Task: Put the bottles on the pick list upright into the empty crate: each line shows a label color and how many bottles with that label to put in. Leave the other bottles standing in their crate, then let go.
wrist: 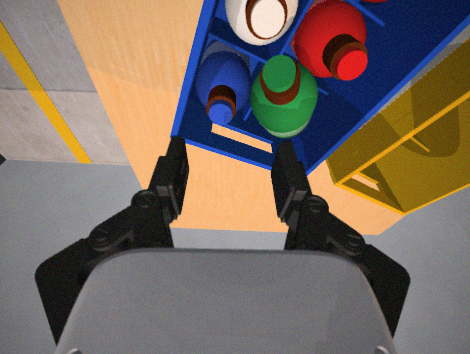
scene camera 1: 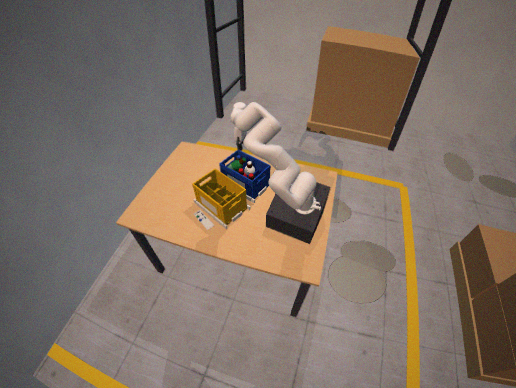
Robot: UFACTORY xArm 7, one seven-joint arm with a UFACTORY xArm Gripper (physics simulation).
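Pixels of known places: gripper, fingertip midpoint: (wrist: pixel 231 154) (scene camera 1: pixel 241 146); arm's base, origin of the base link: (scene camera 1: pixel 304 203).
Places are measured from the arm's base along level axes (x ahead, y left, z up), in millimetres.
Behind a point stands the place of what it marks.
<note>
My gripper (scene camera 1: pixel 239 145) {x 483, y -237, z 85 mm} (wrist: pixel 231 154) {x 483, y -237, z 85 mm} is open and empty, above the far end of the blue crate (scene camera 1: pixel 258 188) {x 319, y -107, z -107 mm} (wrist: pixel 345 117) {x 503, y -105, z -20 mm}. In the wrist view, a blue bottle (wrist: pixel 223 82) {x 498, y -248, z -49 mm}, a white bottle (wrist: pixel 261 25) {x 430, y -222, z -11 mm} and a red bottle (wrist: pixel 327 37) {x 437, y -151, z -50 mm} stand in it. A green bottle (wrist: pixel 284 112) {x 493, y -186, z 6 mm} (scene camera 1: pixel 236 164) {x 491, y -159, z -2 mm} leans, its cap tilted away from the near end wall. Part of another red cap (wrist: pixel 374 1) {x 404, y -112, z -68 mm} shows at the top edge. The yellow crate (scene camera 1: pixel 237 209) {x 371, y 96, z -110 mm} (wrist: pixel 350 153) {x 562, y -59, z -29 mm} has dividers and no bottles visible. The pick list (scene camera 1: pixel 204 220) {x 547, y 206, z -172 mm} lies before it, too small to read.
The wooden table (scene camera 1: pixel 165 200) {x 878, y 164, z -174 mm} (wrist: pixel 145 60) {x 535, y -381, z -174 mm} carries both crates, side by side. The robot's black base block (scene camera 1: pixel 290 225) {x 39, y 121, z -70 mm} stands to their right. The crate walls and dividers rise around the bottles. A black rack post (scene camera 1: pixel 214 60) and a large brown box (scene camera 1: pixel 362 90) stand beyond the table.
</note>
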